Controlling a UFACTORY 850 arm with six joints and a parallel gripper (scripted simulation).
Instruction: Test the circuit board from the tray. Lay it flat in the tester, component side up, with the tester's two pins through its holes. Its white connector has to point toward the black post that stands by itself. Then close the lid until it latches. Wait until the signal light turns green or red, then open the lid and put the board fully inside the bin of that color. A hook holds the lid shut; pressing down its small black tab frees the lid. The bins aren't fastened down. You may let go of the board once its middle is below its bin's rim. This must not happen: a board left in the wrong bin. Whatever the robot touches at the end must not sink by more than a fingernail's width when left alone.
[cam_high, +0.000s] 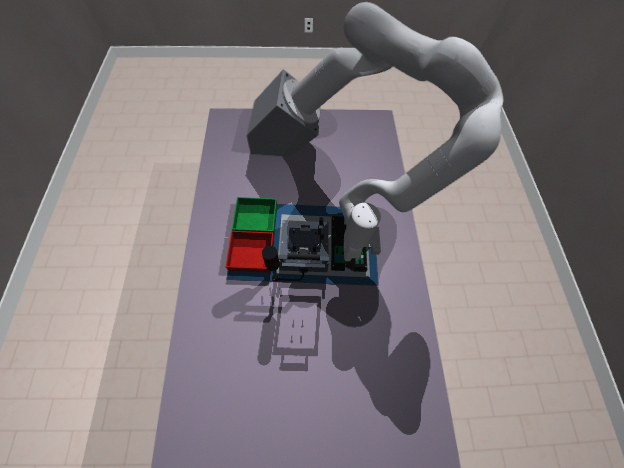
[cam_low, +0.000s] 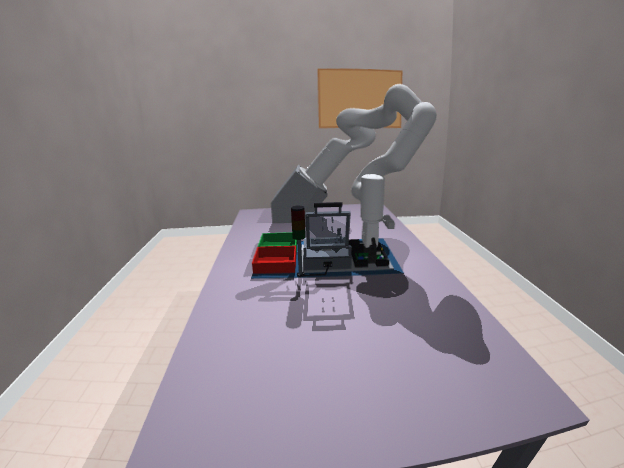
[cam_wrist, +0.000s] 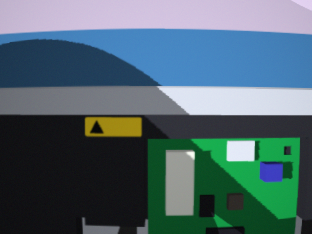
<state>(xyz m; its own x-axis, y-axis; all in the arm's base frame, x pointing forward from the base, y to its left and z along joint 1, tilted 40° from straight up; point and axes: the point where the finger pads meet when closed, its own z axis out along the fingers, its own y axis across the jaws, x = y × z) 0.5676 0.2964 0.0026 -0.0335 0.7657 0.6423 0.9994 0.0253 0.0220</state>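
Right now the green circuit board is right at my hand. The rest, counted from my hand: clear lid: 17 cm to the right, 16 cm above, 9 cm ahead; red bin: 37 cm to the right, 2 cm ahead, 1 cm below; tester nest: 16 cm to the right, 5 cm above, 3 cm behind.
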